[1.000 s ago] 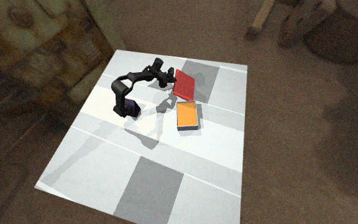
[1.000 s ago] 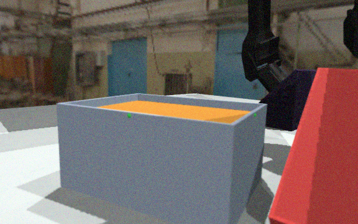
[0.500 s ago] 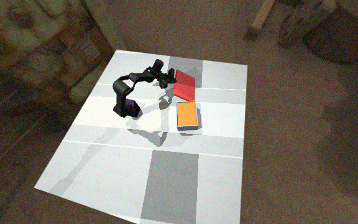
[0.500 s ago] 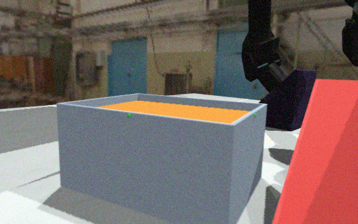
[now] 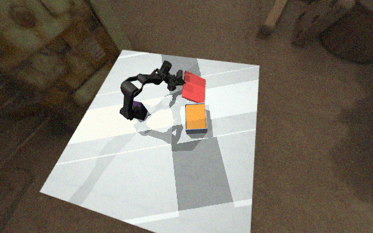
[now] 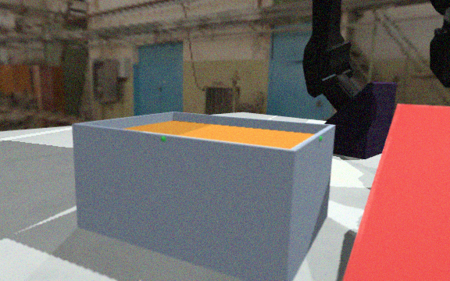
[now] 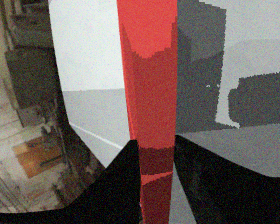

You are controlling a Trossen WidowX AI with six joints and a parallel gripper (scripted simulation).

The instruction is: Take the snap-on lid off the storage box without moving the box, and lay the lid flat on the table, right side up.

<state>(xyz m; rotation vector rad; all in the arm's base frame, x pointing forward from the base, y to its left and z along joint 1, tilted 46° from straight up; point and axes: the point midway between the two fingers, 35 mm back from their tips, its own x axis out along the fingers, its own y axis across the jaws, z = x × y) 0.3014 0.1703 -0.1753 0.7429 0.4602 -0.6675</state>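
Now: gripper tip 70 mm short of the lid, 10 mm to the right of it and 40 mm above it. Round my gripper tip: grey-blue storage box: 110 mm ahead, 240 mm to the right, 60 mm below.
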